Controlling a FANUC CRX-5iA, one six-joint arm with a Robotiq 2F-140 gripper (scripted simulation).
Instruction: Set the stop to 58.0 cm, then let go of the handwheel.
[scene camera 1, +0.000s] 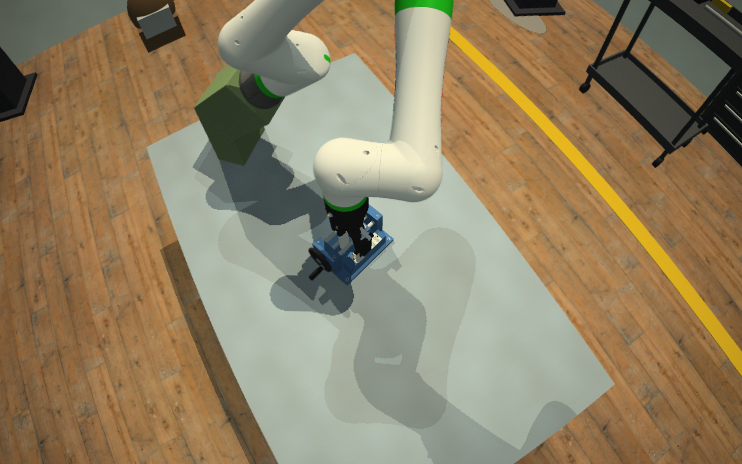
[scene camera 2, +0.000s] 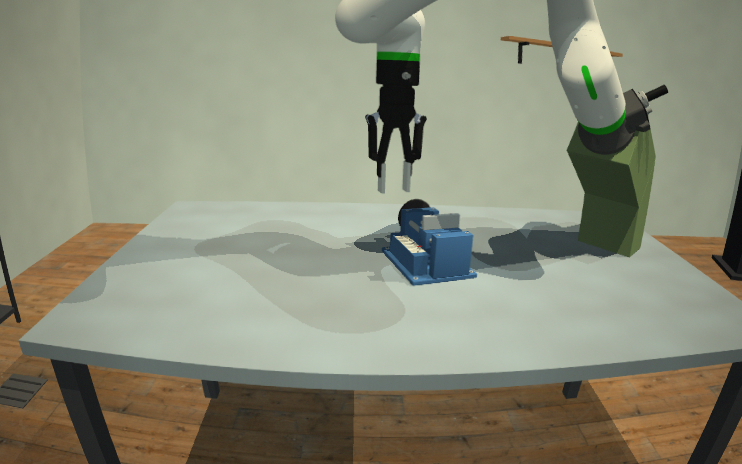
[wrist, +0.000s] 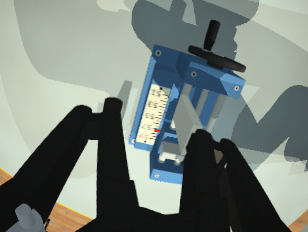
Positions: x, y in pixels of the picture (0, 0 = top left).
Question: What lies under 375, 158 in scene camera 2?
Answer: My gripper.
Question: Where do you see my gripper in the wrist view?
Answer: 153, 100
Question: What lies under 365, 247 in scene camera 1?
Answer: My gripper.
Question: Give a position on a stop block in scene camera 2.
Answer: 442, 223
